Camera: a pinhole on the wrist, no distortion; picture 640 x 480 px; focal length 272.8 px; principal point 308.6 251.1 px. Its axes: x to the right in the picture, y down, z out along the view. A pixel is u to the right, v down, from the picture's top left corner.
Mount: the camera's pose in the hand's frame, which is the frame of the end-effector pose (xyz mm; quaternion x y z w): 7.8 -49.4 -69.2 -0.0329 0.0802 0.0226 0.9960
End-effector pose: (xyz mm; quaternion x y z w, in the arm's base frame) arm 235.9 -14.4 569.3 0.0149 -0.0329 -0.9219 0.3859
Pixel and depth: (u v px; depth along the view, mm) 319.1 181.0 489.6
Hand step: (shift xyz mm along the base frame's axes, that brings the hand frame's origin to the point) -199.0 40.2 406.4
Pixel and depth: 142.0 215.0 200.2
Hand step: 0.6 110.9 144.3
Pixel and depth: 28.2 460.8 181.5
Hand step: 168.8 50.1 137.8
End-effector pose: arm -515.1 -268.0 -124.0 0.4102 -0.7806 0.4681 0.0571
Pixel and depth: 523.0 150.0 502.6
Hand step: -81.1 -617.6 148.9
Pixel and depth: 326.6 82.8 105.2
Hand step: 62.2 -73.3 68.5
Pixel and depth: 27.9 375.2 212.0
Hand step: 130.5 -14.6 -214.3
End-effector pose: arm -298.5 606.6 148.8 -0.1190 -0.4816 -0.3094 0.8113
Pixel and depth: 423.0 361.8 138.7
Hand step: 1.9 8.7 101.7
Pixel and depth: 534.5 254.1 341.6
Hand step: -46.0 -31.6 402.6
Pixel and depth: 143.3 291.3 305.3
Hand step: -221.6 184.0 22.3
